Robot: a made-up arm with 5 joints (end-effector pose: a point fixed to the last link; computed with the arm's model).
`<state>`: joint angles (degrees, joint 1 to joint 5).
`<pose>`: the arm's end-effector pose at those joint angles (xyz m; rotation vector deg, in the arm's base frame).
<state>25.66 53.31 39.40 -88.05 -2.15</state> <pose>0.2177 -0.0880 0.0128 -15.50 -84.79 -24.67</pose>
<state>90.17 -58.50 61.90 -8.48 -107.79</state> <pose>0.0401 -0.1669 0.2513 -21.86 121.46 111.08</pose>
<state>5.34 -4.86 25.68 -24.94 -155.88</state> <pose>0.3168 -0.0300 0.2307 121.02 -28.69 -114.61</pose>
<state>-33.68 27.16 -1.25 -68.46 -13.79</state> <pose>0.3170 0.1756 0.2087 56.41 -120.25 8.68</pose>
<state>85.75 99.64 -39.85 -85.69 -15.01</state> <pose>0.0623 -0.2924 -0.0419 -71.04 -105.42 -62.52</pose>
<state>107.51 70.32 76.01 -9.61 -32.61</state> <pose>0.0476 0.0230 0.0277 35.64 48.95 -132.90</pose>
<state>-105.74 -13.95 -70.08 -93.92 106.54</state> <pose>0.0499 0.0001 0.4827 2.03 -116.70 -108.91</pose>
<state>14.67 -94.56 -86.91 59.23 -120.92</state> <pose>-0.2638 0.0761 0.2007 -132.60 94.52 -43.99</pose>
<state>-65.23 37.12 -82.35 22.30 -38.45</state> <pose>0.1759 0.2722 0.3975 90.93 -67.94 15.64</pose>
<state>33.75 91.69 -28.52 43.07 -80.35</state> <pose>0.2420 -0.1370 -0.0890 -8.11 17.64 -115.98</pose>
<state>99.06 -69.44 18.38 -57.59 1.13</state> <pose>0.0378 -0.0170 0.4251 125.32 110.09 -21.09</pose>
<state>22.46 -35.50 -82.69 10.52 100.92</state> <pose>-0.0774 0.0457 0.4861 143.59 81.92 15.76</pose>
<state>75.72 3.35 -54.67 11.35 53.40</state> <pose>0.0937 -0.2092 0.4652 -116.51 -58.94 -13.24</pose>
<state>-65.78 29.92 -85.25 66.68 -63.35</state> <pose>0.1586 0.2409 0.4057 71.83 -32.04 -0.30</pose>
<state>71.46 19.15 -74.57 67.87 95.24</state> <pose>0.1190 -0.2346 0.4209 -77.16 -10.91 17.67</pose>
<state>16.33 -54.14 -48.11 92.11 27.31</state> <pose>-0.0184 0.0139 0.4511 -34.97 -93.91 5.99</pose>
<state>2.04 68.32 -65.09 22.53 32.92</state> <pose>0.4365 -0.0185 0.1517 -17.96 -62.29 25.06</pose>
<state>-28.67 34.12 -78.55 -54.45 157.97</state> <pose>0.2701 0.1178 0.4263 -160.00 -80.63 -13.90</pose>
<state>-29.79 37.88 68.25 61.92 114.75</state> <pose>0.0887 0.0196 0.0444 64.40 73.86 114.24</pose>
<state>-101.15 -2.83 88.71 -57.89 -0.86</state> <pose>0.0279 0.1117 0.0780 55.00 -42.35 86.84</pose>
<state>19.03 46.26 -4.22 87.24 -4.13</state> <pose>0.2952 -0.0911 0.0672 4.18 39.39 -24.92</pose>
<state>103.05 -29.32 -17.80 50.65 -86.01</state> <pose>0.0047 -0.1543 0.4280 14.60 116.81 124.54</pose>
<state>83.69 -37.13 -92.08 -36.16 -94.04</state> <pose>0.0195 0.1904 0.4335 16.27 -141.26 109.84</pose>
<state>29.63 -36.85 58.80 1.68 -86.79</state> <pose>0.2121 -0.1002 0.1983 39.21 -67.98 -103.51</pose>
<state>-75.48 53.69 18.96 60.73 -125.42</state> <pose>0.0969 0.1814 -0.0042 -43.93 -9.21 -50.11</pose>
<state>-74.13 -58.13 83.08 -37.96 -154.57</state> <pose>0.0911 0.1448 0.1878 99.19 47.83 -58.16</pose>
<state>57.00 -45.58 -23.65 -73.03 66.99</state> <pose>0.0332 0.0100 0.4774 111.33 62.73 3.94</pose>
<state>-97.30 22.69 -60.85 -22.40 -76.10</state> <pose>0.0147 0.2740 0.4243 150.73 -5.01 6.34</pose>
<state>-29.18 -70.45 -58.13 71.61 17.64</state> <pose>-0.1151 -0.0948 0.4100 18.52 -147.37 16.51</pose>
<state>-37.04 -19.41 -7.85 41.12 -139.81</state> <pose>0.2261 0.1307 0.3738 86.34 -0.27 -87.78</pose>
